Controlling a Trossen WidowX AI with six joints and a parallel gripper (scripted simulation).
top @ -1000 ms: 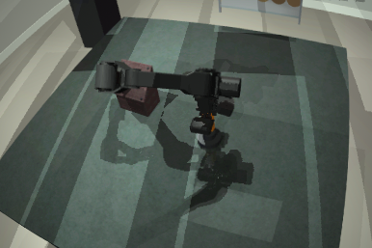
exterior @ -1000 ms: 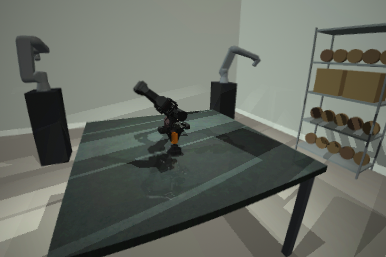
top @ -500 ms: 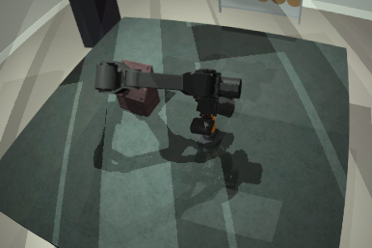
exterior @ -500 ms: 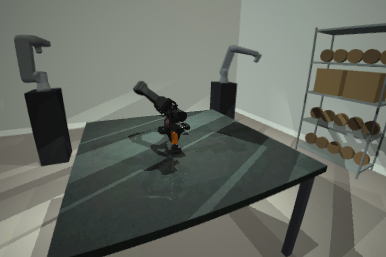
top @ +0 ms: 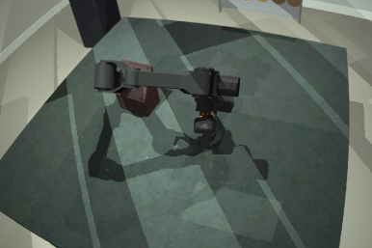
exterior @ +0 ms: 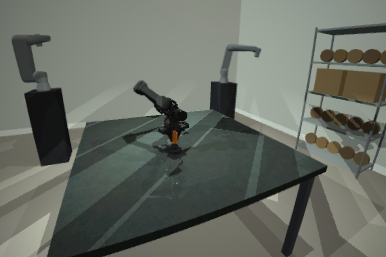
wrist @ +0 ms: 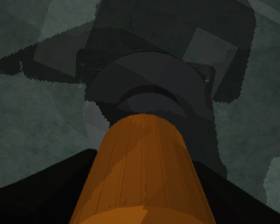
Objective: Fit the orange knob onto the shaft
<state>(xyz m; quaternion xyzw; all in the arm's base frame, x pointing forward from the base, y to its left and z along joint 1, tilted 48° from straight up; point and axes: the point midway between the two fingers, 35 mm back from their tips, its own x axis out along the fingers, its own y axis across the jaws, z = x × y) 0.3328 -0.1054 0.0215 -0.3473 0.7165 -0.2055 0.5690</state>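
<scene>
Now: the orange knob 20 mm above my gripper tip. From my gripper tip the other things lie so: round pedestal 40 mm below.
</scene>
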